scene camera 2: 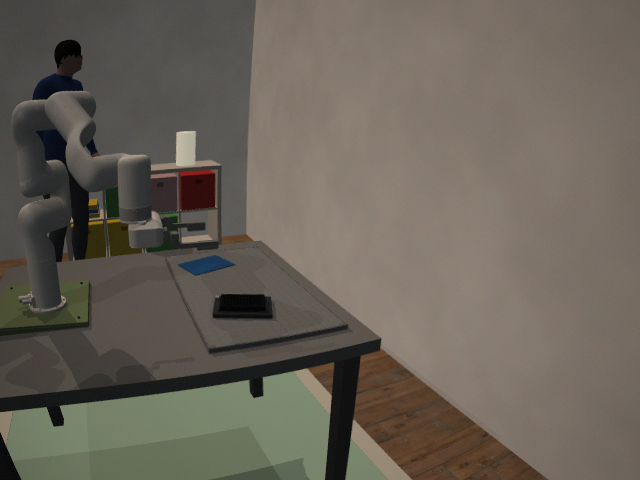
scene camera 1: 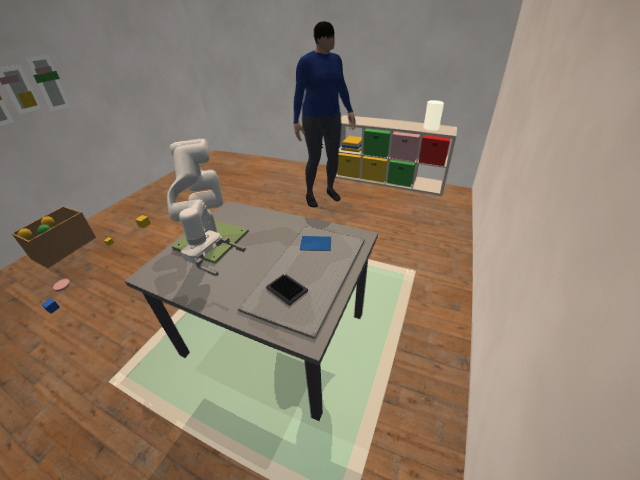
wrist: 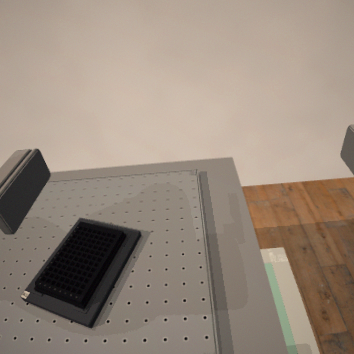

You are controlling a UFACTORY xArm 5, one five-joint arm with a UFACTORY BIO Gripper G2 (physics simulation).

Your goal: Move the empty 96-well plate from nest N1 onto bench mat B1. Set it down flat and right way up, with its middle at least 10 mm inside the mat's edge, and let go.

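Places are measured from the arm's base along level axes (x ahead, y left, z up), in millimetres.
Where they show: hand, tool point: (scene camera 2: 201, 235) (scene camera 1: 227, 259) (wrist: 186, 177); arm's base, link origin: (scene camera 2: 48, 305).
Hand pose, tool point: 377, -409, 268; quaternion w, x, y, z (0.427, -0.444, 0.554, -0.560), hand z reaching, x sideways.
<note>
Things, the pixels of their top centre, and the offset from my tool point, as dx, dy, dz. Level surfaces: height alone.
- black 96-well plate, top centre: (wrist: 79, 256) (scene camera 2: 242, 300) (scene camera 1: 286, 285) +174, +139, -248
- dark nest N1, top centre: (wrist: 82, 260) (scene camera 2: 242, 304) (scene camera 1: 286, 287) +174, +139, -259
- blue mat B1, surface height: dz -272
- grey perforated board, surface height: dz -274
- grey table, surface height: dz -287
The black 96-well plate (scene camera 1: 286, 287) (scene camera 2: 242, 301) (wrist: 80, 262) sits in the dark nest N1 (scene camera 1: 291, 300) (scene camera 2: 242, 314) (wrist: 108, 277), on the half of the board nearer scene camera 1. It looks flat with its wells up. The blue mat B1 (scene camera 1: 315, 243) (scene camera 2: 206, 264) lies bare near the board's far end; it does not show in the wrist view. My gripper (scene camera 1: 230, 260) (scene camera 2: 210, 235) (wrist: 187, 170) is open and empty. It is above the table on the arm's side of the board, apart from plate and mat, with its fingers pointing roughly sideways.
The grey perforated board (scene camera 1: 330, 279) (scene camera 2: 305, 310) (wrist: 165, 312) carries the nest and the mat. It lies on the grey table (scene camera 1: 258, 227) (scene camera 2: 139, 310) (wrist: 225, 175). The arm stands on a green base plate (scene camera 1: 235, 233) (scene camera 2: 74, 304). A person (scene camera 1: 320, 87) (scene camera 2: 59, 85) stands behind the table.
</note>
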